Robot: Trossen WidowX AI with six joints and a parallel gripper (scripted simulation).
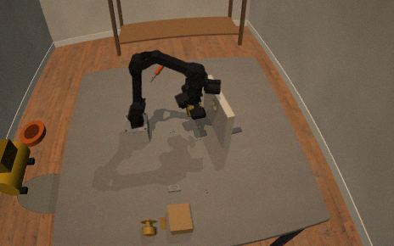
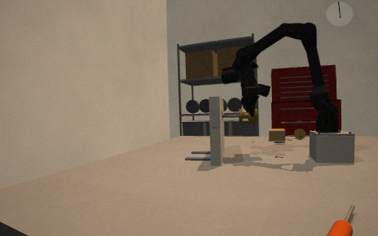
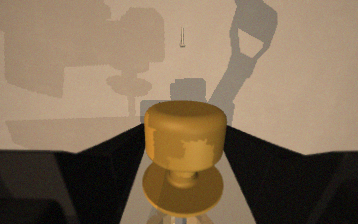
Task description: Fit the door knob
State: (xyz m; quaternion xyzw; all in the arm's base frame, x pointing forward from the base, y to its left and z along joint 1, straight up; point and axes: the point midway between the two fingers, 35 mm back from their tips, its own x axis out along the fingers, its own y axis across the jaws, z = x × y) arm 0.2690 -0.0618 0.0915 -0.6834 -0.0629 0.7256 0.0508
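Now: hand 13 cm short of the wood door panel, 1 cm to the right of it and 5 cm above it. Also, from my hand: tan block: 19 cm behind, 46 cm to the right, 16 cm below; orange-handled tool: 9 cm behind, 55 cm to the left, 18 cm below.
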